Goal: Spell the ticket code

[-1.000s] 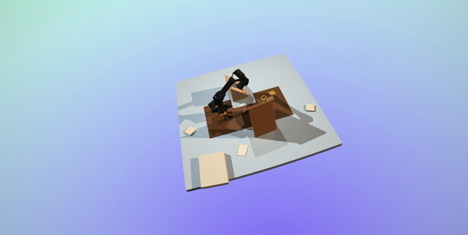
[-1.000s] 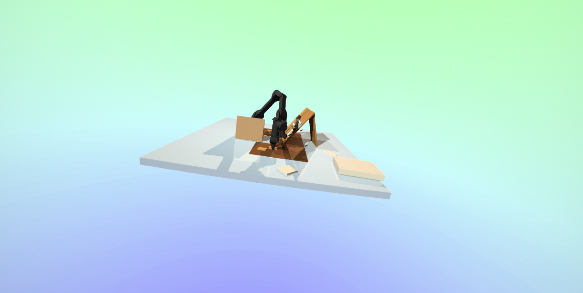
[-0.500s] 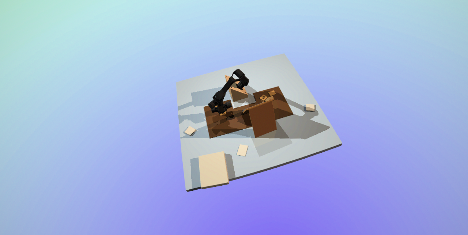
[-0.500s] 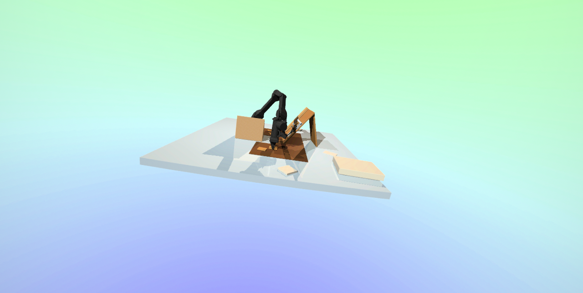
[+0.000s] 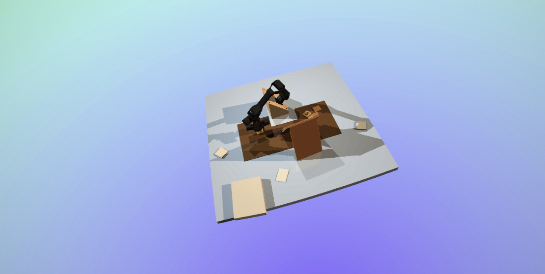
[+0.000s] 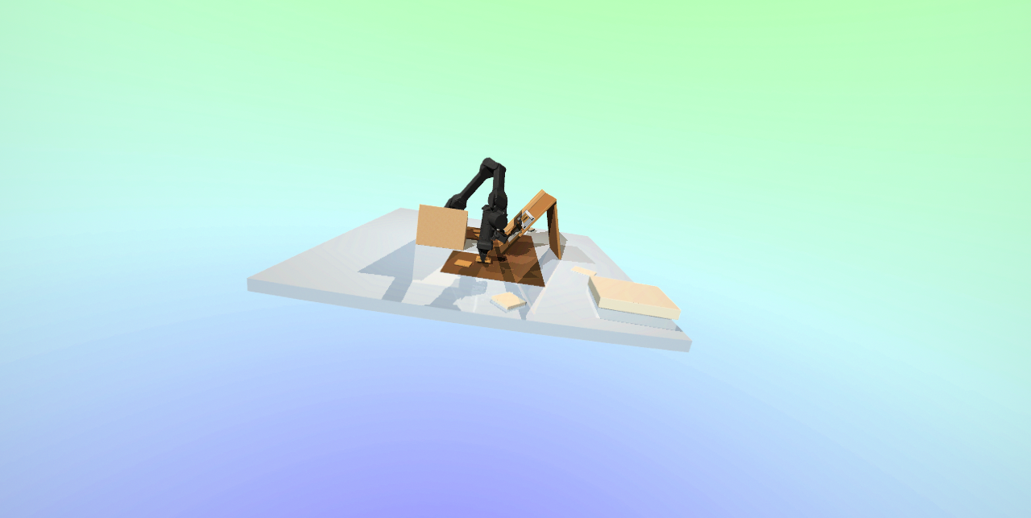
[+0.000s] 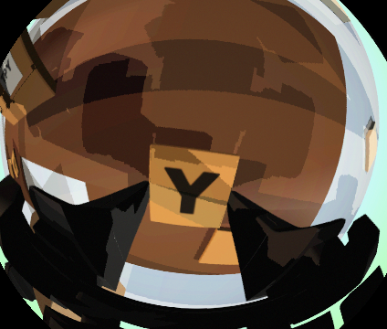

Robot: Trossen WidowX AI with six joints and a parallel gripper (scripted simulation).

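Right now the white ticket is 23 cm to the left of my gripper tip, 13 cm ahead of it and 7 cm above it. Also, from my gripper tip: dark brown mat (21 cm to the left, 2 cm ahead, 1 cm below); cream block (55 cm ahead, 20 cm to the right, 1 cm above); tan letter tile (right at my gripper tip).
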